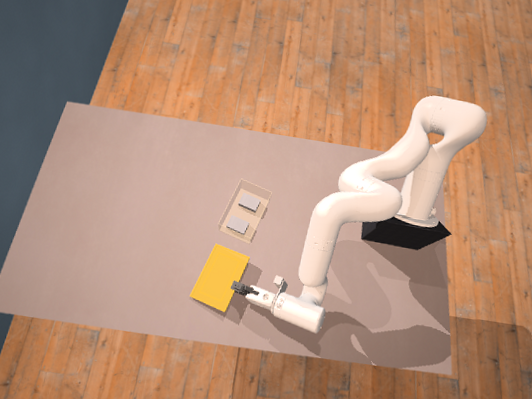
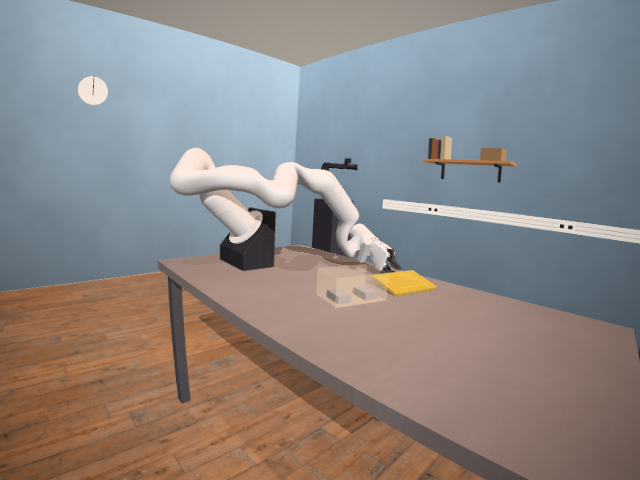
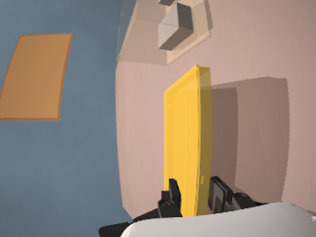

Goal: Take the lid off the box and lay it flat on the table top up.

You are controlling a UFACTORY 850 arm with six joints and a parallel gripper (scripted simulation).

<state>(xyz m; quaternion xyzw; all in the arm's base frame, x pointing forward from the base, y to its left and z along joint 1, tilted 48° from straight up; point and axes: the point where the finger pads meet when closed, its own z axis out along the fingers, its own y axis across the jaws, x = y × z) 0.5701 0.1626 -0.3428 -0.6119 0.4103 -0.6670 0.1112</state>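
Now: the yellow lid 80 mm ahead of my hand, 30 mm to the right of it and 30 mm below it. The rest, counted from my hand: clear box (290 mm to the right, 40 mm ahead).
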